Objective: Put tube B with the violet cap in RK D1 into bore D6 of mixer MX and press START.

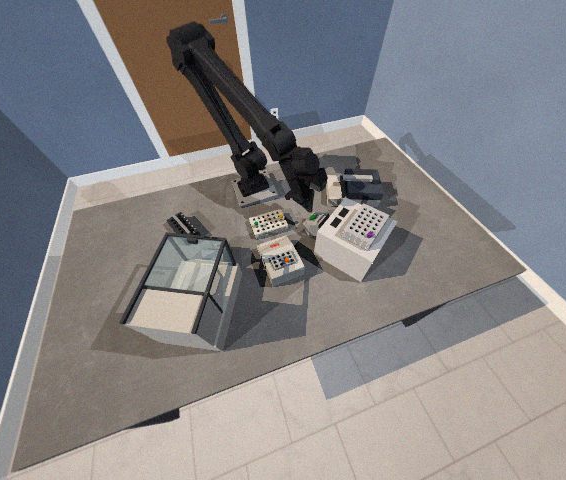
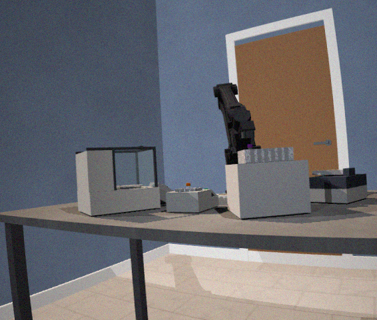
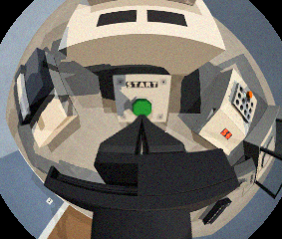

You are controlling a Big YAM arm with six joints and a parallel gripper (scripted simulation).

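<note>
Now: the green start key 30 mm below my hand, 10 mm to the left of it and 10 mm ahead of it. Round my hand: yellow-capped tube: 90 mm to the right, 70 mm below, 50 mm behind; tube rack RK: 130 mm to the right, 80 mm below, 70 mm behind; dry block DB: 160 mm to the right, 100 mm ahead, 70 mm below.
</note>
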